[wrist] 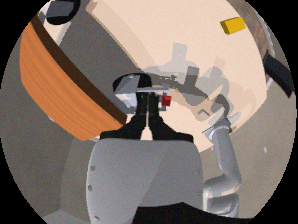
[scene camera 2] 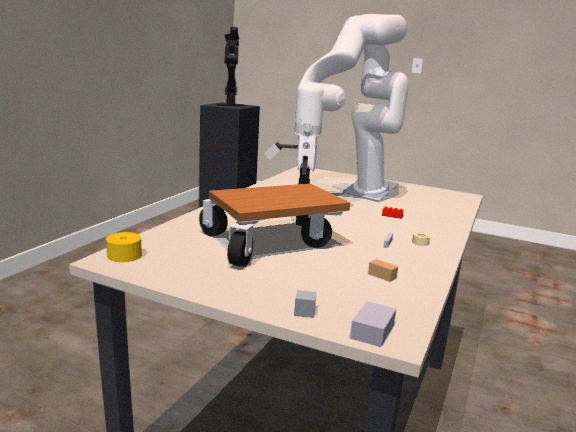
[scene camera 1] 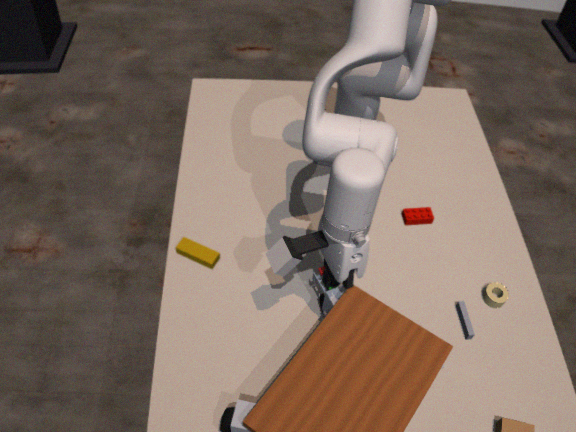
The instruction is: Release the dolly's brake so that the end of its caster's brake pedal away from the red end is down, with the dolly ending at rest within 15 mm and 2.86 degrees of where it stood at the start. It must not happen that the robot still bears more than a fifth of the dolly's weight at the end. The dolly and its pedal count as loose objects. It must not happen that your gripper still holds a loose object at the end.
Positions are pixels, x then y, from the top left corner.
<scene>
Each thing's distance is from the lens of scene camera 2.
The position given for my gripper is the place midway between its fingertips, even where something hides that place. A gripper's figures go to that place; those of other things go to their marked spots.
my gripper (scene camera 2: 303, 192): 151 cm
yellow cylinder (scene camera 2: 121, 247): 122 cm
lilac block (scene camera 2: 373, 323): 93 cm
The marked spots on the lilac block and the yellow cylinder are 60 cm apart.
</scene>
